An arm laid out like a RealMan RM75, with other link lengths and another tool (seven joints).
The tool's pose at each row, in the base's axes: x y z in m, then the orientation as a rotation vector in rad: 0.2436, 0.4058, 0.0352, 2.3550, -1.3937, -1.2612; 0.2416, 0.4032, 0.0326, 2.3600, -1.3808, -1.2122; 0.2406, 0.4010, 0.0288, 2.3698, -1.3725, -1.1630; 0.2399, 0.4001, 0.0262, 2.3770, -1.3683, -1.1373; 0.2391, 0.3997, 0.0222, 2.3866, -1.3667, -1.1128; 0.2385, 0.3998, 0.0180, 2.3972, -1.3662, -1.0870; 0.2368, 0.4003, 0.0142, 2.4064, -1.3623, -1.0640; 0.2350, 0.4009, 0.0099, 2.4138, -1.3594, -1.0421; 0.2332, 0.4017, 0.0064, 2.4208, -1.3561, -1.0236; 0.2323, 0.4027, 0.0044, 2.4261, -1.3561, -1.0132; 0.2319, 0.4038, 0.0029, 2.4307, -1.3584, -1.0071
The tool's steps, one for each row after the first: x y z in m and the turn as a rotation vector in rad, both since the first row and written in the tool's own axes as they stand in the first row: 0.0031, 0.0015, 0.0024, -0.0049, 0.0373, 0.0028; 0.0068, 0.0016, 0.0049, -0.0033, 0.0731, 0.0037; 0.0089, 0.0013, 0.0068, -0.0007, 0.0916, 0.0028; 0.0114, 0.0001, 0.0098, 0.0052, 0.1083, 0.0010; 0.0137, -0.0016, 0.0130, 0.0126, 0.1254, -0.0009; 0.0152, -0.0026, 0.0168, 0.0170, 0.1416, -0.0038; 0.0168, -0.0038, 0.0210, 0.0211, 0.1568, -0.0054; 0.0179, -0.0047, 0.0247, 0.0246, 0.1697, -0.0077; 0.0181, -0.0057, 0.0269, 0.0286, 0.1763, -0.0092; 0.0180, -0.0068, 0.0285, 0.0333, 0.1794, -0.0102
